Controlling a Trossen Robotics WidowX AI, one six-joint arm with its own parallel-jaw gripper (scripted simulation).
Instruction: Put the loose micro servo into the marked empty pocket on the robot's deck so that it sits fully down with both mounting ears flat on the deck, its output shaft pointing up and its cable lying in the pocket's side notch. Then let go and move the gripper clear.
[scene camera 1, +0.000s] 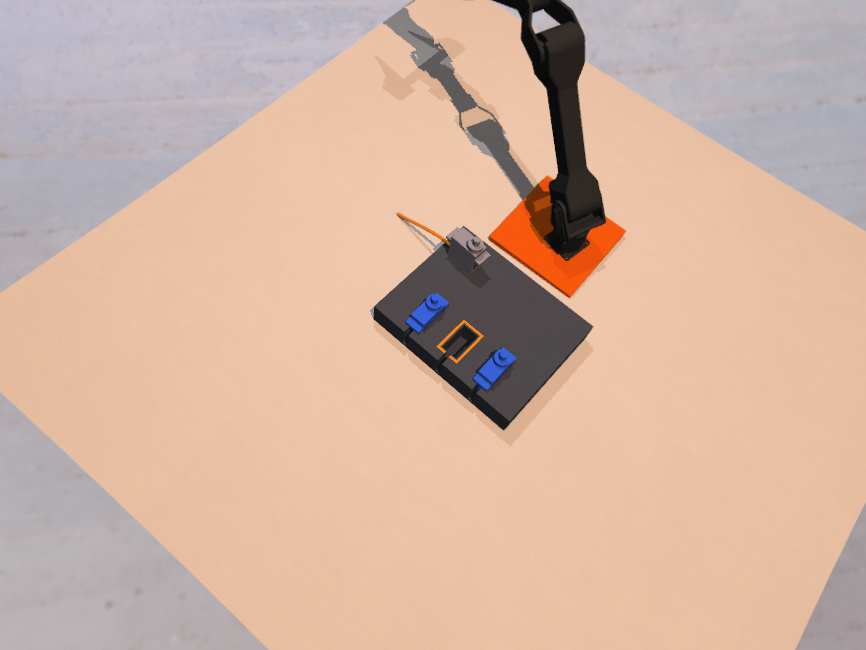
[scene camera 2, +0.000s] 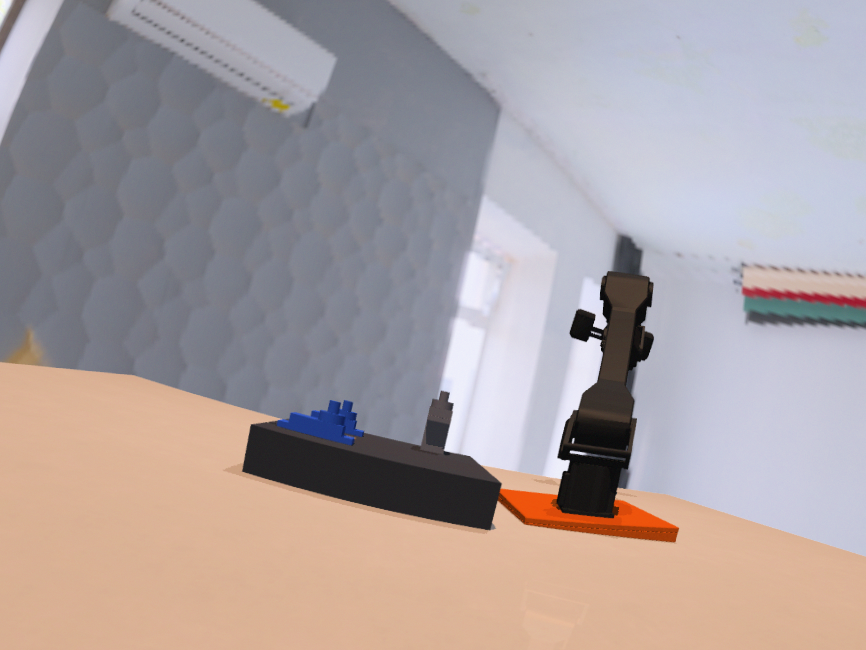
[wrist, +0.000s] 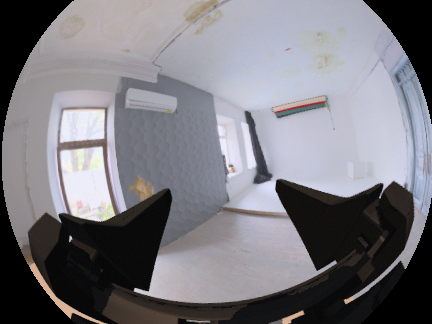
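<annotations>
Dark deck (scene camera 1: 481, 352), 1.14 m from the lens. Grey micro servo (scene camera 1: 469, 252), 1.17 m from the lens. Another dark deck (scene camera 1: 511, 310), 1.19 m from the lens.
</annotations>
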